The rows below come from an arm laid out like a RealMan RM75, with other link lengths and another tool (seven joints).
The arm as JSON. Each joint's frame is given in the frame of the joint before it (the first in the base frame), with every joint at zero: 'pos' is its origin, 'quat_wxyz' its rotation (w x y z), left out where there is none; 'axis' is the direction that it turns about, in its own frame. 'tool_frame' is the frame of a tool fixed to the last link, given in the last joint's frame.
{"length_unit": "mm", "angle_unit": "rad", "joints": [
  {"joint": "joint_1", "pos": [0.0, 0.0, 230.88], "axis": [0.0, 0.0, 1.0]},
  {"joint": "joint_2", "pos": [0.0, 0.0, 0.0], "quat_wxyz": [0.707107, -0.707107, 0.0, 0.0], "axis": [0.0, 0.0, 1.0]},
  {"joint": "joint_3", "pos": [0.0, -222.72, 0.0], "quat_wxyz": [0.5, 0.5, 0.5, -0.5], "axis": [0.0, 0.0, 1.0]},
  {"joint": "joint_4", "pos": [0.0, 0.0, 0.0], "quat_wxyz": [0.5, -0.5, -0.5, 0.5], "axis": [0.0, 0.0, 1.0]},
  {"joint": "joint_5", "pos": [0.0, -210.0, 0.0], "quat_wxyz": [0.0, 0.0, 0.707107, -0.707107], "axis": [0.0, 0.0, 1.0]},
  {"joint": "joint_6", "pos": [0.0, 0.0, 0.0], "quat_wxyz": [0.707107, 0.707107, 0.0, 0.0], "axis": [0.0, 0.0, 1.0]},
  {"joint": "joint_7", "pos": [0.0, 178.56, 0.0], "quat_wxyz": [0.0, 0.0, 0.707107, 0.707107], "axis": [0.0, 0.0, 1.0]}
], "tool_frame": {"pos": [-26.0, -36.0, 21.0], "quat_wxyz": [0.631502, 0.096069, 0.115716, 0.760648]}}
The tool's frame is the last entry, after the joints.
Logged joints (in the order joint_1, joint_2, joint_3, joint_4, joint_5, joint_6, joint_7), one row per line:
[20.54 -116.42 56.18 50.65 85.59 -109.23 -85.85]
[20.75 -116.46 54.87 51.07 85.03 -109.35 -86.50]
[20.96 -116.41 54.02 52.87 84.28 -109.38 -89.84]
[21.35 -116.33 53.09 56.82 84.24 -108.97 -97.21]
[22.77 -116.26 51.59 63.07 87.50 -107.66 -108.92]
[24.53 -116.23 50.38 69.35 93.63 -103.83 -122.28]
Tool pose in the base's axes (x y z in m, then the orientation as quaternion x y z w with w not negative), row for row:
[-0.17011 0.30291 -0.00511 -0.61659 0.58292 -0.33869 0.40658]
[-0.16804 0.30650 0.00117 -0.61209 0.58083 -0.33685 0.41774]
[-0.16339 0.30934 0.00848 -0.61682 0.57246 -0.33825 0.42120]
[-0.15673 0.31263 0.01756 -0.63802 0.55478 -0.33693 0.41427]
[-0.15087 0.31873 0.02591 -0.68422 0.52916 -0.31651 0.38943]
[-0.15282 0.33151 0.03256 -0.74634 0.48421 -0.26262 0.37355]
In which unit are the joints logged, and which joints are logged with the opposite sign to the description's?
The joints are logged in degrees. Opposite sign: joint_1, joint_6.
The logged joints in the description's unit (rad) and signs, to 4 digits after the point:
[-0.3585 -2.0319 0.9805 0.8840 1.4938 1.9064 -1.4984]
[-0.3622 -2.0326 0.9577 0.8913 1.4841 1.9085 -1.5097]
[-0.3658 -2.0317 0.9428 0.9228 1.4710 1.9090 -1.5680]
[-0.3726 -2.0303 0.9266 0.9917 1.4703 1.9019 -1.6966]
[-0.3974 -2.0291 0.9004 1.1008 1.5272 1.8790 -1.9010]
[-0.4281 -2.0286 0.8793 1.2104 1.6342 1.8122 -2.1342]

